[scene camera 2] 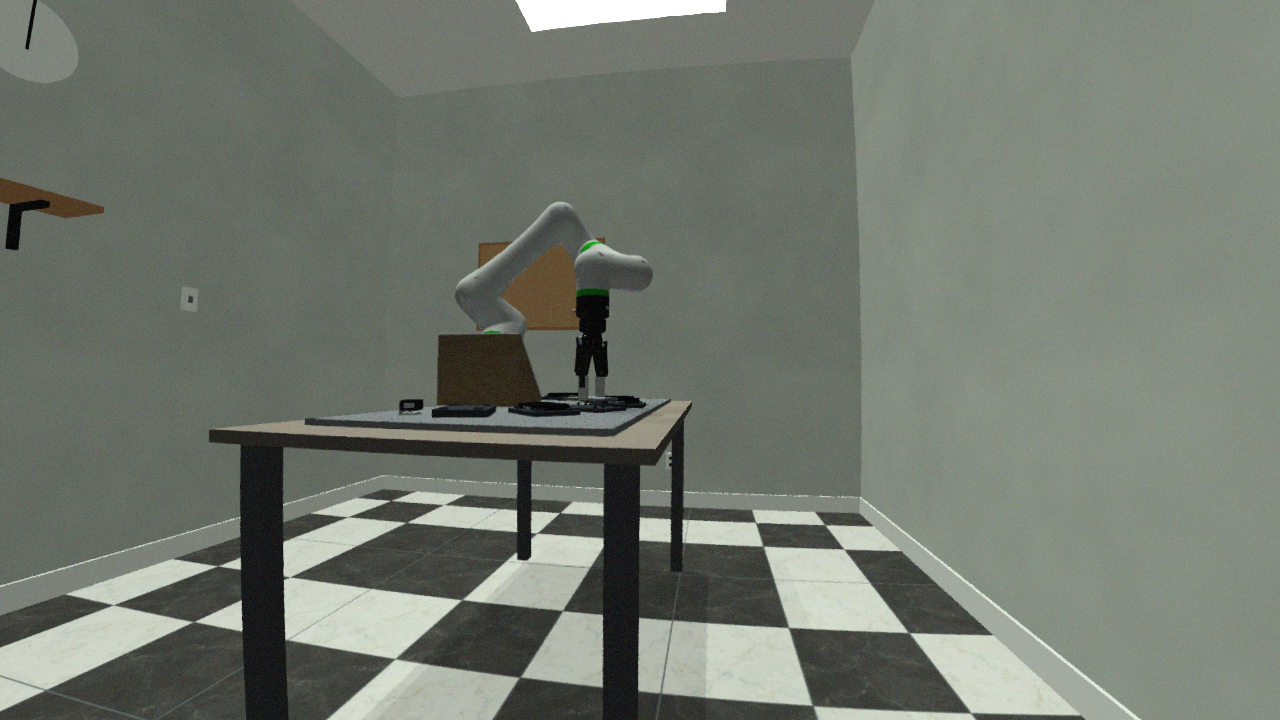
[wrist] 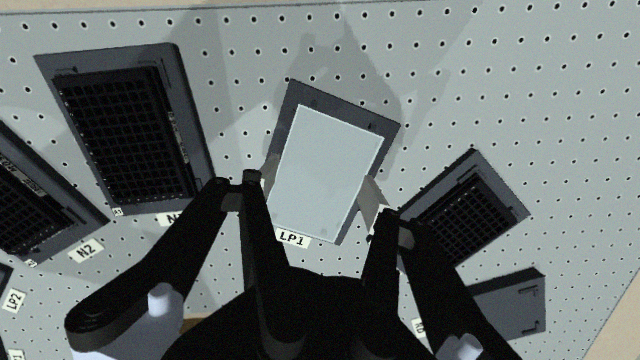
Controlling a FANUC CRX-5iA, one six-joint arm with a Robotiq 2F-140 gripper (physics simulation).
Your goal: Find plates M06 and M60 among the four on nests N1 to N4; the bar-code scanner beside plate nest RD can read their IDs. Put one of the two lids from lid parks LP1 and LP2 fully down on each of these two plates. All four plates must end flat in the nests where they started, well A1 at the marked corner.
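Seen in the pictures: gripper, fingertip midpoint: (scene camera 2: 591, 399) (wrist: 319, 176); arm's base, origin of the base link: (scene camera 2: 488, 363).
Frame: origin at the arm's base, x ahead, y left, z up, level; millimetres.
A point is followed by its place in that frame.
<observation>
The gripper (scene camera 2: 591, 390) @(x 410, y -127, z -106 mm) (wrist: 321, 186) @(x 410, y -127, z -106 mm) is shut on a pale, clear lid (wrist: 325, 165) @(x 424, y -131, z -99 mm), its fingers at the lid's two long sides. The lid is level and slightly above the dark lid park LP1 (wrist: 342, 111) @(x 473, y -146, z -125 mm). In the wrist view, a dark plate (wrist: 120, 135) @(x 441, y 62, z -109 mm) sits in a nest (wrist: 182, 100) @(x 475, y 8, z -123 mm) left of LP1, its label partly hidden and its A1 mark at the lower left. Another plate (wrist: 25, 220) @(x 345, y 184, z -109 mm) is in nest N2 at the left edge. A third plate (wrist: 465, 220) @(x 362, y -297, z -109 mm) is in a nest to the right, partly behind a finger. The plate IDs are too small to read.
Nest RD (wrist: 515, 305) @(x 221, y -419, z -117 mm) at the lower right holds no plate. The LP2 label (wrist: 13, 301) @(x 196, y 288, z -133 mm) shows at the left edge. In the scene view, a small dark device (scene camera 2: 410, 405) @(x 78, y -453, z -113 mm) stands near the brown block (scene camera 2: 483, 371) @(x 39, y -87, z -28 mm) under the arm.
</observation>
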